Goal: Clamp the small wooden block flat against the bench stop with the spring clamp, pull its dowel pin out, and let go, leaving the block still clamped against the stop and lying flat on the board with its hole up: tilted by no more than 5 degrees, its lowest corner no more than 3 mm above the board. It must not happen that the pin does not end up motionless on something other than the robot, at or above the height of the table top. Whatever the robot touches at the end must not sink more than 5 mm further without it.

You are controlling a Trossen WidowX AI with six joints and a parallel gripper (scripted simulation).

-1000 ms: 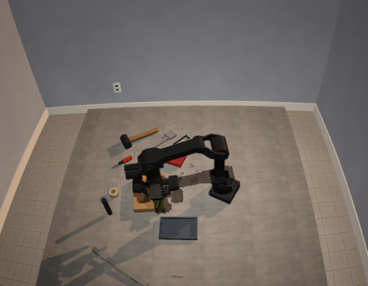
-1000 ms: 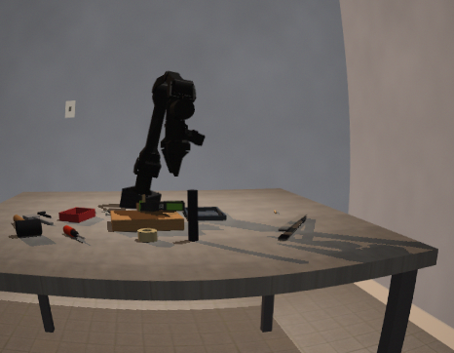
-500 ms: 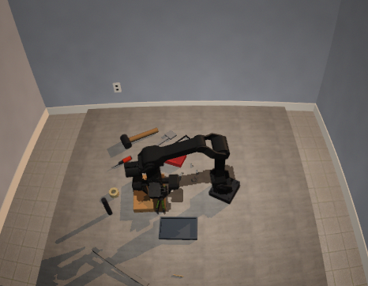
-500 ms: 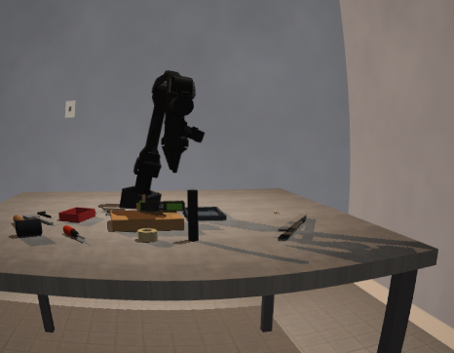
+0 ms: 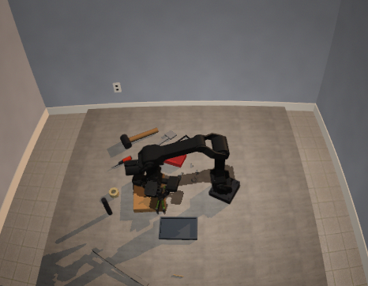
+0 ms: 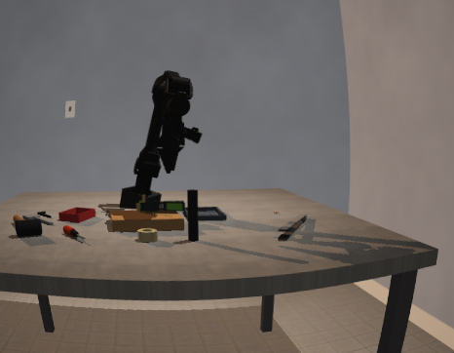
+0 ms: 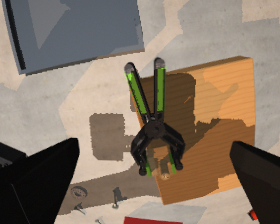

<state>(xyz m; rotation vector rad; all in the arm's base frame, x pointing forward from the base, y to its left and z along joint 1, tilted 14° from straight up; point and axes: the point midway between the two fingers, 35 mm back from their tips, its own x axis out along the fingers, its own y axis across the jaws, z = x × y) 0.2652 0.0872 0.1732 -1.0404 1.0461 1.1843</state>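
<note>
Right now my hand is 10 mm short of the dowel pin, 80 mm to the left of it and 120 mm above it. Round my hand: wooden board 70 mm ahead, 70 mm to the right, 160 mm below; then bench stop 90 mm to the right, 140 mm below; then small wooden block 10 mm ahead, 80 mm to the right, 140 mm below.
</note>
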